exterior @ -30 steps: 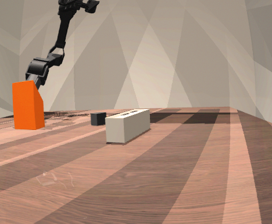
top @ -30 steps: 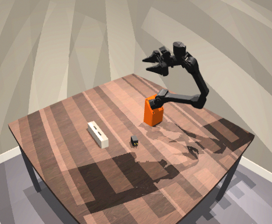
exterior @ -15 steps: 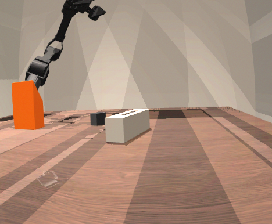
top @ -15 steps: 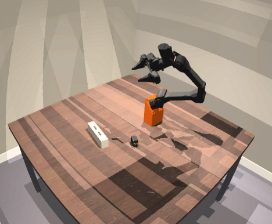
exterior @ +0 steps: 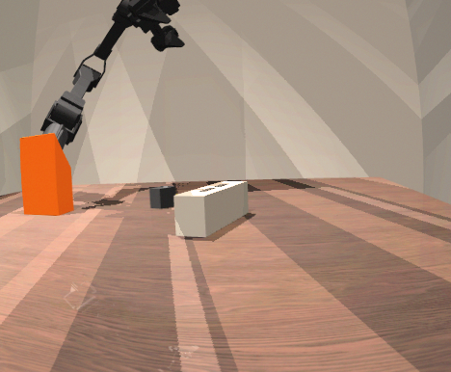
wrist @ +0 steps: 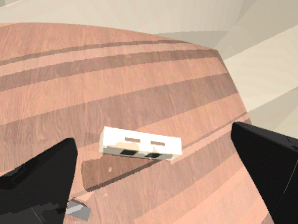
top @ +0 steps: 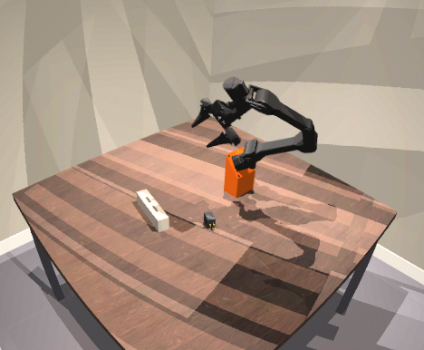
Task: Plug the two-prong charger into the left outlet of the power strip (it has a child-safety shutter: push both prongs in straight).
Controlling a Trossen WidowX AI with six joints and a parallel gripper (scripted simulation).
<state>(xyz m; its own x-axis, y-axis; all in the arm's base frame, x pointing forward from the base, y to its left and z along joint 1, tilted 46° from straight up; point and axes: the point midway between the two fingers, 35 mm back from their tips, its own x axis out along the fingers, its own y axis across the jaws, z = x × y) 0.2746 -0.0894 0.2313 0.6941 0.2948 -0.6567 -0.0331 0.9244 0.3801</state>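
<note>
My gripper tip is 4 cm past the charger, 4 cm to the right of it and 34 cm above it.
</note>
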